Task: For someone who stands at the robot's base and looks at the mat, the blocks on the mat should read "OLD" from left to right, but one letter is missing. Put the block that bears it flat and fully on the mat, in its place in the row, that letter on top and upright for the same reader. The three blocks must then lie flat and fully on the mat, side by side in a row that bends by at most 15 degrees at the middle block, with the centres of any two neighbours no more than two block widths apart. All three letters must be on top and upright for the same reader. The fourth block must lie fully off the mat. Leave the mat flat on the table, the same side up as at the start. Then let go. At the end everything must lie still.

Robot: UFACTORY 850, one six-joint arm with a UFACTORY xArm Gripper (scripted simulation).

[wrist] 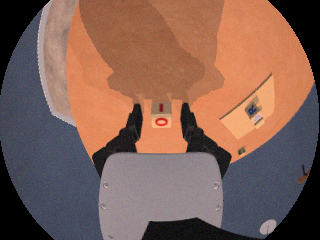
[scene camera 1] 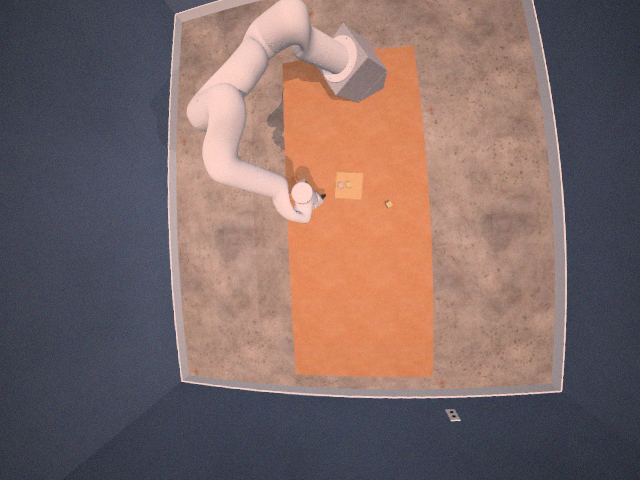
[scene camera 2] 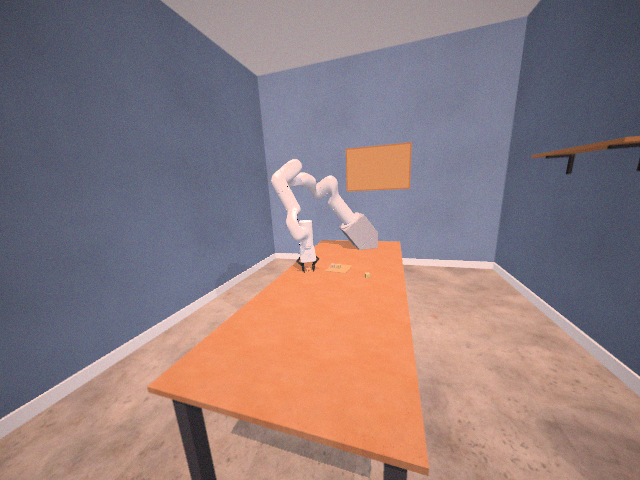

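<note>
Visible here: a mat (wrist: 237, 121); also the gripper (wrist: 161, 110).
</note>
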